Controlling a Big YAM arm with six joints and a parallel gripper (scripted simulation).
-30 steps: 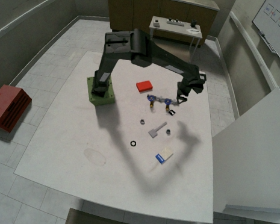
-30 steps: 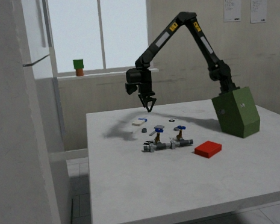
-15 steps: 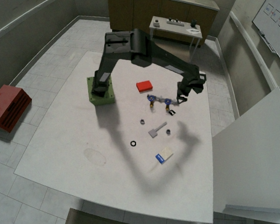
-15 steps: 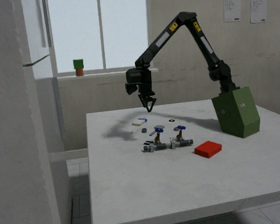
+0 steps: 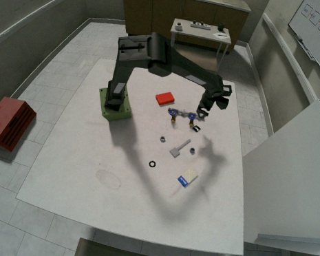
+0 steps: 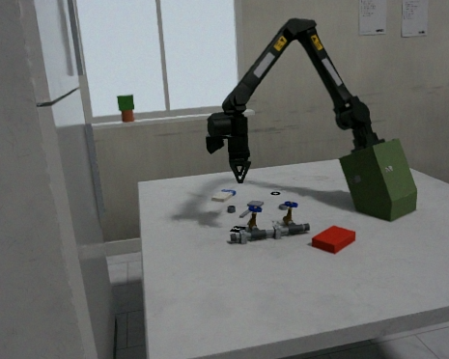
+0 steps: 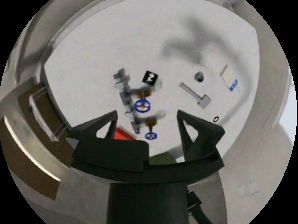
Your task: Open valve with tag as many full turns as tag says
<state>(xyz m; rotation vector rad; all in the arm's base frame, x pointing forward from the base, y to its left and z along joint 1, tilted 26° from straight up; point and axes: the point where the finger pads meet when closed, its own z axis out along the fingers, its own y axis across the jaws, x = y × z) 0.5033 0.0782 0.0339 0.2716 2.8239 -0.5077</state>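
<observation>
Now: the small black tag 19 cm below my hand and 1 cm ahead of it. Round my hand: grey paddle-shaped tool: 18 cm to the right, 18 cm below, 9 cm behind; then red block: 24 cm behind, 20 cm to the left, 17 cm below; then blue card: 34 cm to the right, 18 cm below, 2 cm behind.
</observation>
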